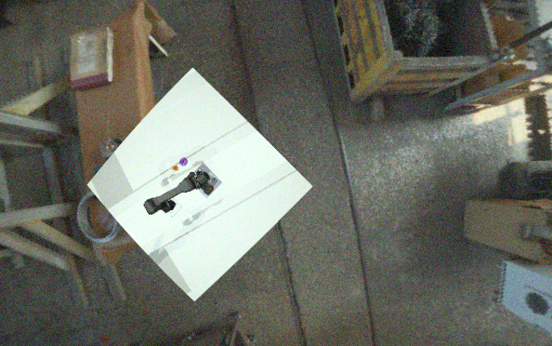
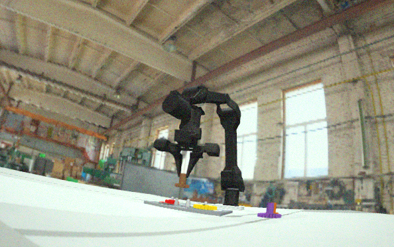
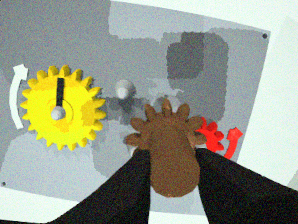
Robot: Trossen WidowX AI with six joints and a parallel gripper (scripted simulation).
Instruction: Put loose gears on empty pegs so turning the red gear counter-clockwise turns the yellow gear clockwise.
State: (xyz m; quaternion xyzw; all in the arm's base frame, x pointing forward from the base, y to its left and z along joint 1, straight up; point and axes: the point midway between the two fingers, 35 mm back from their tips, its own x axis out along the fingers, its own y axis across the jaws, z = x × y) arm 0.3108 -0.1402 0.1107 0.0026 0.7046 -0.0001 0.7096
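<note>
Right now the red gear is 30 mm behind my gripper tip, 30 mm to the right of it and 70 mm below it. The rest, counted from my gripper tip: brown gear (10 mm below); board (10 mm behind, 30 mm to the left, 90 mm below); yellow gear (70 mm to the left, 70 mm below).
</note>
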